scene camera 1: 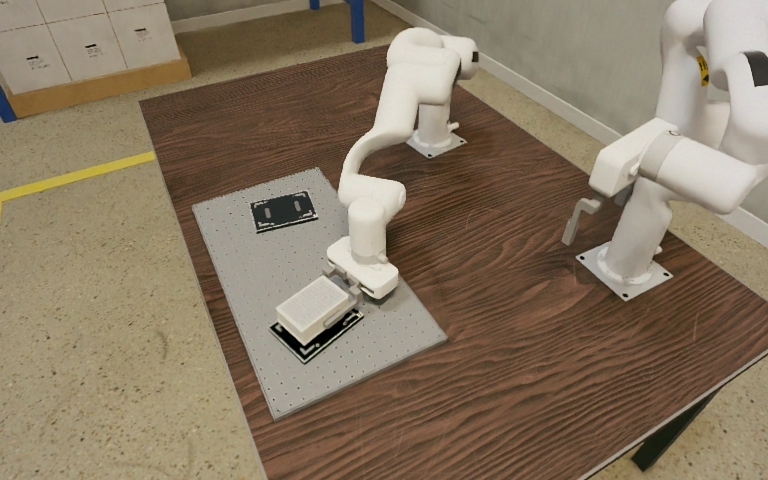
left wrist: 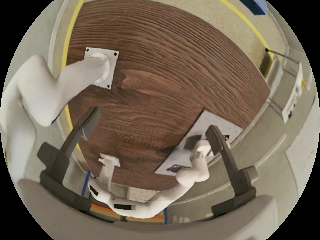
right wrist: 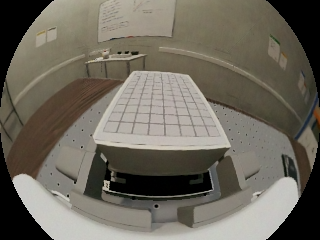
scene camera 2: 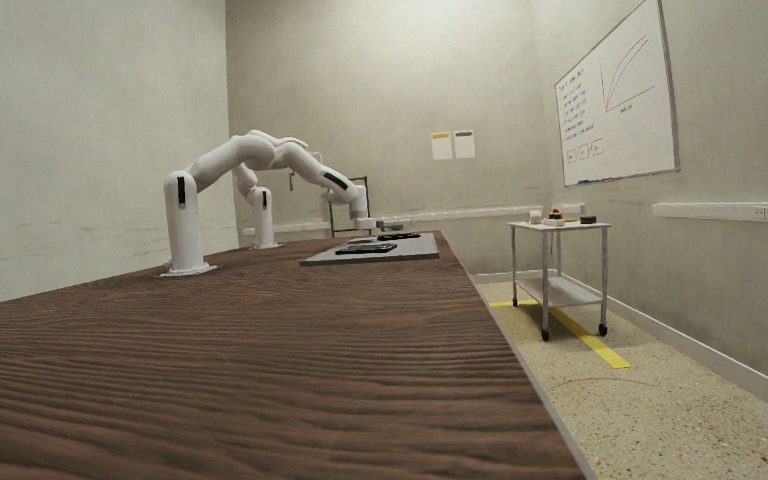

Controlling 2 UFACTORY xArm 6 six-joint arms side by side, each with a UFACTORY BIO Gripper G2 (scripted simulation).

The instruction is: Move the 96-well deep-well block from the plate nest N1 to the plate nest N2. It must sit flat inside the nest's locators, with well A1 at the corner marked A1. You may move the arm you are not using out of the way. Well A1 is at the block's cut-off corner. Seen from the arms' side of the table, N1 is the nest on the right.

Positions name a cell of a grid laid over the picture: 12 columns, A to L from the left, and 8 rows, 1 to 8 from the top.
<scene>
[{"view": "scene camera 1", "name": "left gripper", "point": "J4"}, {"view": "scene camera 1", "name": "right gripper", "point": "E6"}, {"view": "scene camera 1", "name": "white deep-well block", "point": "E6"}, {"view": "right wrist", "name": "white deep-well block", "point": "F5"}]
</scene>
